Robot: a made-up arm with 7 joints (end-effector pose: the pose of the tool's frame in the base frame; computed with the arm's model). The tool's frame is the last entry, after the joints.
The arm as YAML. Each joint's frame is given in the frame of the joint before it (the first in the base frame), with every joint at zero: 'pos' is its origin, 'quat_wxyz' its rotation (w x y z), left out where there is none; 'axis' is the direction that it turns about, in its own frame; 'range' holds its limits. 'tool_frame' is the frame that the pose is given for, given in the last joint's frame.
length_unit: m
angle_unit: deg
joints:
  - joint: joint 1
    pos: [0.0, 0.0, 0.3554]
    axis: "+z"
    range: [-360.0, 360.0]
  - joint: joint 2
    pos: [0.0, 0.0, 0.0]
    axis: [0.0, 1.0, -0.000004]
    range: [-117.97, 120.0]
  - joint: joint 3
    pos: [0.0, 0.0, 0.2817]
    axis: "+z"
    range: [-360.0, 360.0]
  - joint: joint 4
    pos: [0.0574, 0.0, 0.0]
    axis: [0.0, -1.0, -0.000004]
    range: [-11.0, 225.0]
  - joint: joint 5
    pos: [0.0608, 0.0, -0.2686]
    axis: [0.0, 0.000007, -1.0]
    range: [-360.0, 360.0]
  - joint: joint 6
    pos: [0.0, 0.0, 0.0]
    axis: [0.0, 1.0, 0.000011]
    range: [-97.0, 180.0]
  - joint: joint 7
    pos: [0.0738, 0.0, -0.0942]
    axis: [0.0, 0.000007, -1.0]
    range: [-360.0, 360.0]
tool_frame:
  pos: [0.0, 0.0, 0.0]
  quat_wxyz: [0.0, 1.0, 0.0, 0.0]
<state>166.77 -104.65 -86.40 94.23 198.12 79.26 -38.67</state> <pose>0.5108 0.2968 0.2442 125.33 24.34 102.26</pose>
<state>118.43 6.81 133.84 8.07 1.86 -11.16 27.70</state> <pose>-0.0791 -0.2460 0.3361 -163.56 -18.22 -140.82</pose>
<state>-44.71 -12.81 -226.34 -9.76 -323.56 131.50 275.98</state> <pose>-0.0754 -0.0164 0.3766 -37.10 22.15 148.31</pose>
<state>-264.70 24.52 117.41 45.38 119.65 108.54 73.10</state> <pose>-0.2568 -0.1927 0.5947 6.65 33.30 -41.64</pose>
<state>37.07 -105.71 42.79 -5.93 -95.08 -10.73 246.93</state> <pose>-0.0153 0.1340 0.3678 -86.39 19.04 -48.53</pose>
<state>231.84 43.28 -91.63 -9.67 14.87 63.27 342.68</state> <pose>0.0285 0.0457 0.2797 129.50 51.91 85.97</pose>
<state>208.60 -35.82 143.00 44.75 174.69 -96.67 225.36</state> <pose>0.2144 -0.0070 0.3872 96.14 22.52 -82.65</pose>
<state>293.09 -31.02 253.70 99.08 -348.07 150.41 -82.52</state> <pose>-0.3318 0.0639 0.5569 -116.27 -34.94 -90.30</pose>
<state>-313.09 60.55 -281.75 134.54 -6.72 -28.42 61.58</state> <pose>0.2595 0.5160 0.6444 -57.45 30.41 -5.36</pose>
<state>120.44 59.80 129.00 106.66 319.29 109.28 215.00</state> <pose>-0.3890 0.0197 0.6749 151.35 9.15 9.59</pose>
